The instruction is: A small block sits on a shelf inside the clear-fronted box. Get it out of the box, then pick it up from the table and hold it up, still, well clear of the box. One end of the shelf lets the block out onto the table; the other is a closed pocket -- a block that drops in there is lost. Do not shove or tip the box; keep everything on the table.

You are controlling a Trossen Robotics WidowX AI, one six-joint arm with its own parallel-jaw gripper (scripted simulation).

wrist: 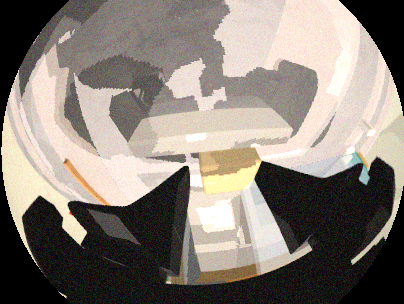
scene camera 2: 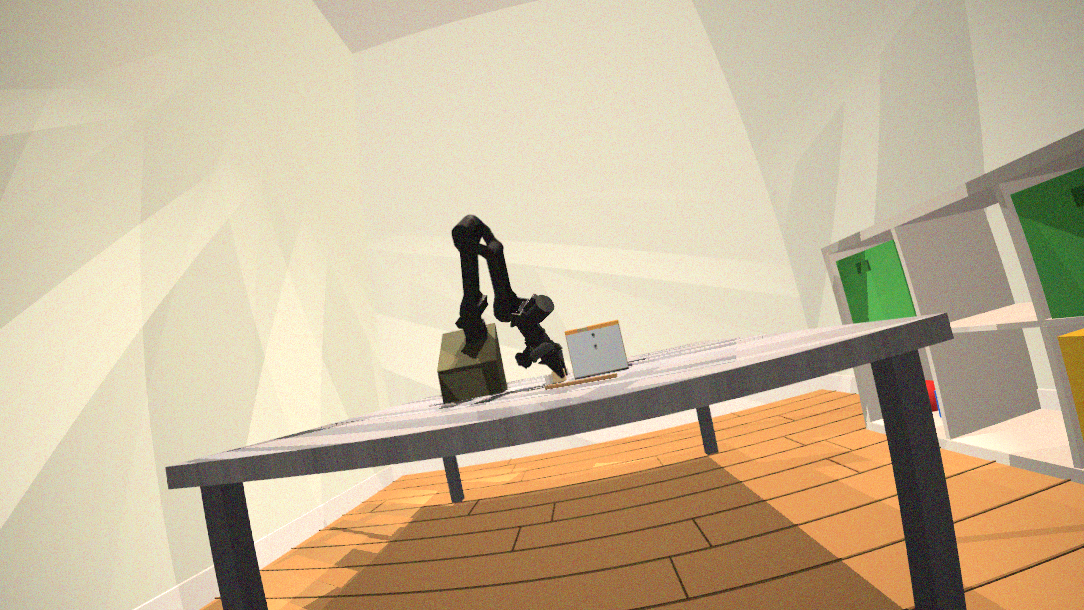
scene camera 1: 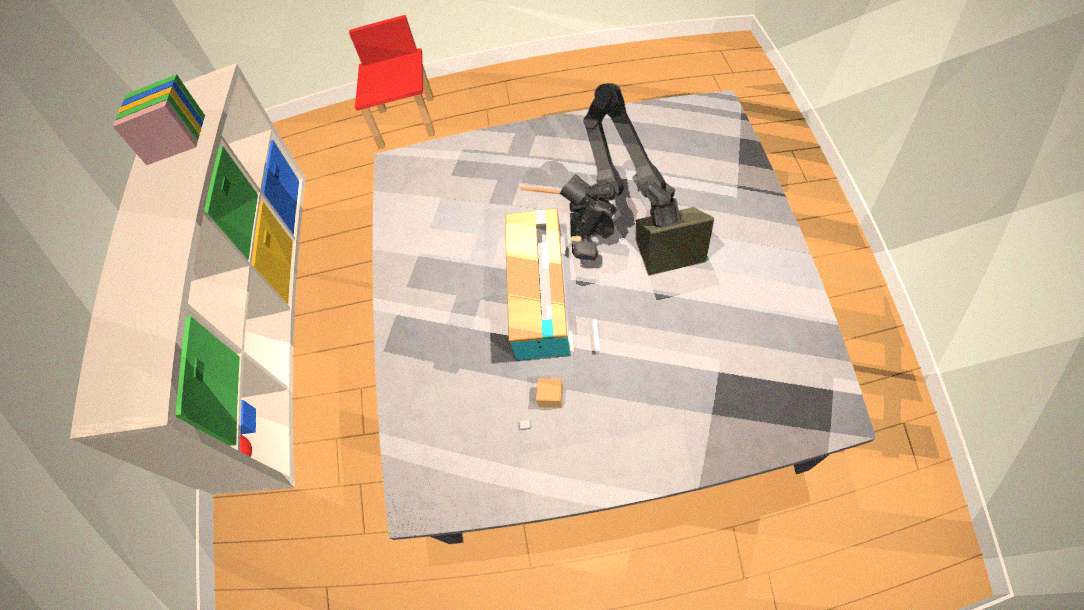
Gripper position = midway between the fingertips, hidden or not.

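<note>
Scene camera 1 shows a long tan box (scene camera 1: 538, 327) and my gripper (scene camera 1: 572, 245). In scene camera 2, I see the box (scene camera 2: 599, 348) together with my gripper (scene camera 2: 564, 376). The wrist view contains a tan block (wrist: 223, 170), my gripper (wrist: 220, 167) and the long tan box (wrist: 230, 236).
</note>
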